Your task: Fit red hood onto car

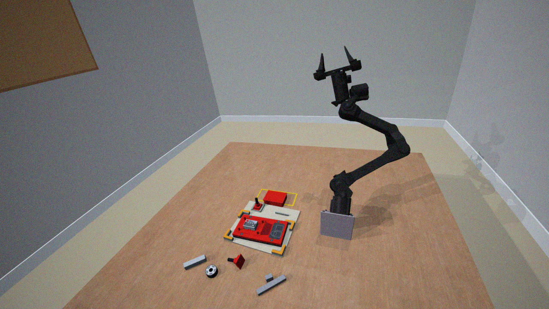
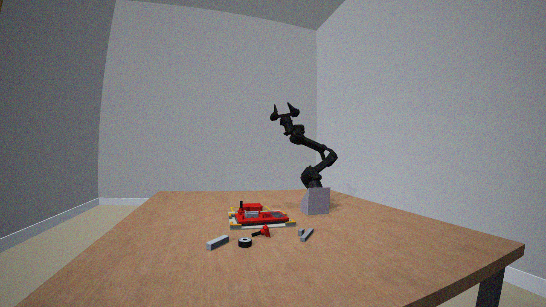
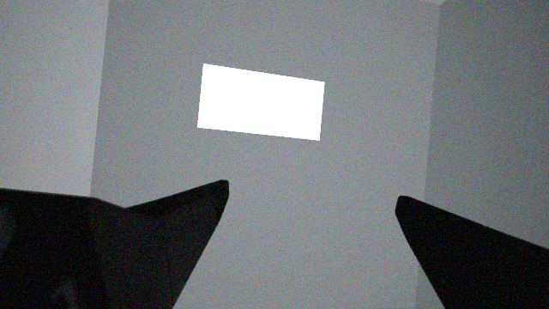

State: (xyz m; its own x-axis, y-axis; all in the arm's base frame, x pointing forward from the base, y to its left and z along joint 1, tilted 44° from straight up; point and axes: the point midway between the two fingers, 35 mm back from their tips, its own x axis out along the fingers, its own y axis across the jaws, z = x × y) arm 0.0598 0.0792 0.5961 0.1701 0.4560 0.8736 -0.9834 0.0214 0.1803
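The red hood is 19 cm ahead of my gripper tip, 29 cm to the left of it and 59 cm below it. Round my gripper tip: grey engine block 21 cm ahead, 48 cm to the left, 58 cm below; black wheel 25 cm ahead, 69 cm to the left, 60 cm below.
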